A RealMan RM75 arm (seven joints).
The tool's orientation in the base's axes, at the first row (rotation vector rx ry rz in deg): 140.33 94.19 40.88
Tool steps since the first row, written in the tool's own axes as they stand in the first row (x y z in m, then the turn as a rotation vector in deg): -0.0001 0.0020 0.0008 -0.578 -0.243 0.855; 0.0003 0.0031 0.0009 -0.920 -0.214 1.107; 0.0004 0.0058 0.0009 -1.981 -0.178 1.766; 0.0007 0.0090 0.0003 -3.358 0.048 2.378; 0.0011 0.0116 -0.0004 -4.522 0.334 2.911; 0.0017 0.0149 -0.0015 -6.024 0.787 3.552; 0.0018 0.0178 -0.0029 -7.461 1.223 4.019; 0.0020 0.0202 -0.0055 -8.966 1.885 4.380; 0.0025 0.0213 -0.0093 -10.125 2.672 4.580
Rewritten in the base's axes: 0.0020 -0.0008 -0.0001 -0.009 -0.275 -1.024; 0.0031 -0.0008 0.0004 0.021 -0.552 -1.346; 0.0054 -0.0019 0.0013 0.016 -1.407 -2.257; 0.0080 -0.0030 0.0030 0.055 -2.632 -3.163; 0.0100 -0.0038 0.0046 0.175 -3.703 -3.910; 0.0125 -0.0048 0.0069 0.381 -5.128 -4.804; 0.0144 -0.0062 0.0092 0.516 -6.517 -5.530; 0.0153 -0.0074 0.0124 0.775 -8.077 -6.107; 0.0147 -0.0080 0.0163 1.176 -9.405 -6.387
